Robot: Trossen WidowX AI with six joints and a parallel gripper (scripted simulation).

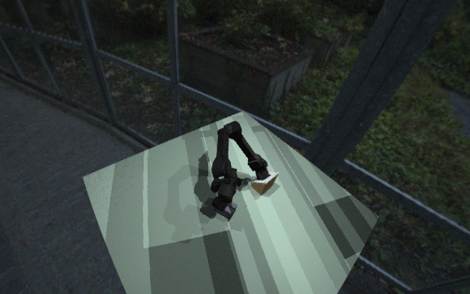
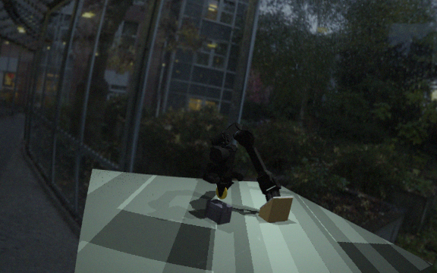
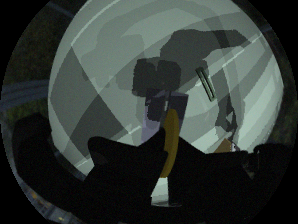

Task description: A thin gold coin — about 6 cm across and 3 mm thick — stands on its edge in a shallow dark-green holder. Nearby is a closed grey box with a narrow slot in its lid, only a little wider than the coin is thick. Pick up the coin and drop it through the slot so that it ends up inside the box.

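Right now my gripper tip is 2 cm below the coin.
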